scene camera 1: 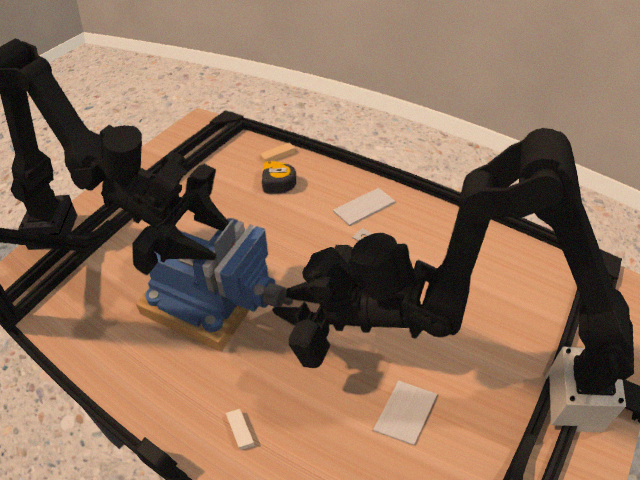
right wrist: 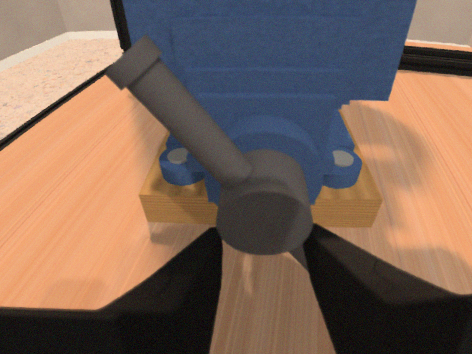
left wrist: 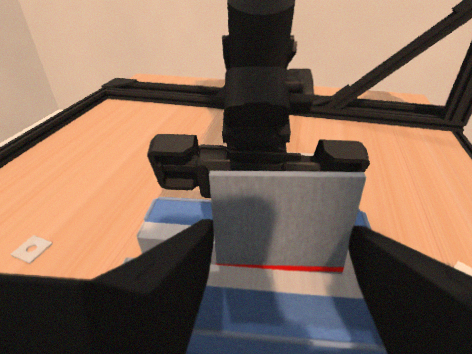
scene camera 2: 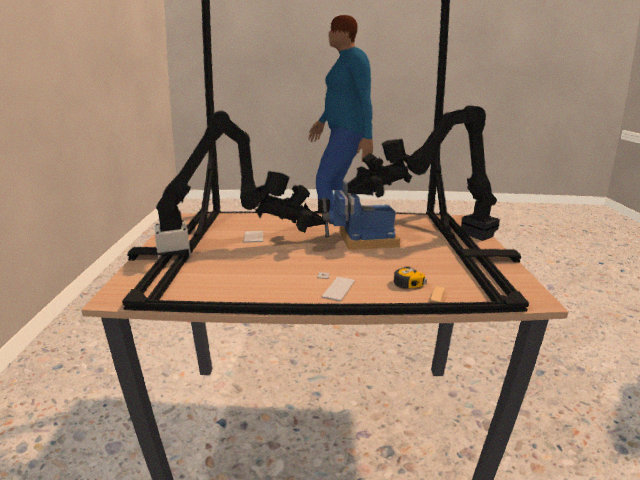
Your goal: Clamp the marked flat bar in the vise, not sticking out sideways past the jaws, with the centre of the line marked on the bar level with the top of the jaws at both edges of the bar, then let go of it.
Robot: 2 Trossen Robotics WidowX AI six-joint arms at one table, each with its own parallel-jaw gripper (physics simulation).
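Seen in the pictures: left gripper, fingertip midpoint: (scene camera 1: pixel 224 244) (left wrist: pixel 281 234) (scene camera 2: pixel 345 189); right gripper, fingertip midpoint: (scene camera 1: pixel 278 302) (right wrist: pixel 262 236) (scene camera 2: pixel 324 221); left arm's base, link origin: (scene camera 1: pixel 43 211) (scene camera 2: pixel 481 217); right arm's base, link origin: (scene camera 1: pixel 594 375) (scene camera 2: pixel 170 227).
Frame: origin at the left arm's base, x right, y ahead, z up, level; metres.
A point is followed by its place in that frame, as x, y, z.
The grey flat bar (scene camera 1: pixel 225 241) @(0.244, 0.441, 0.118) (left wrist: pixel 300 215) @(0.246, 0.436, 0.119) stands upright between the jaws of the blue vise (scene camera 1: pixel 180 297) @(0.232, 0.347, -0.011) (scene camera 2: pixel 372 222) @(0.161, 0.388, 0.011) (left wrist: pixel 280 305) @(0.231, 0.420, 0.097) (right wrist: pixel 280 45) @(0.243, 0.476, 0.068). Its red line (left wrist: pixel 300 268) @(0.248, 0.433, 0.092) runs along the top of the near jaw in the left wrist view, thinner toward the left. My left gripper (scene camera 1: pixel 220 241) @(0.241, 0.439, 0.110) (left wrist: pixel 281 234) @(0.241, 0.439, 0.110) is shut on the bar by its two side edges. My right gripper (scene camera 1: pixel 281 302) @(0.264, 0.505, 0.009) (right wrist: pixel 262 236) @(0.264, 0.505, 0.009) is at the vise's screw head (right wrist: pixel 265 215) @(0.267, 0.511, 0.027), one finger on each side, shut on it. The handle bar (right wrist: pixel 190 120) @(0.283, 0.496, 0.058) slants up to the left in the right wrist view.
The vise stands on a wooden block (scene camera 1: pixel 180 322) @(0.265, 0.345, -0.034) (right wrist: pixel 345 212) @(0.182, 0.474, -0.046). A tape measure (scene camera 1: pixel 279 178) @(-0.078, 0.504, -0.027) (scene camera 2: pixel 408 277) @(-0.125, 0.522, -0.027), a yellowish block (scene camera 1: pixel 279 151) @(-0.202, 0.502, -0.047) (scene camera 2: pixel 437 294) @(-0.208, 0.501, -0.047), grey plates (scene camera 1: pixel 364 206) @(-0.016, 0.665, -0.057) (scene camera 1: pixel 405 412) @(0.432, 0.678, -0.057), a small holed plate (left wrist: pixel 31 249) @(0.065, 0.649, -0.058) and a pale block (scene camera 1: pixel 240 429) @(0.449, 0.444, -0.050) lie on the table.
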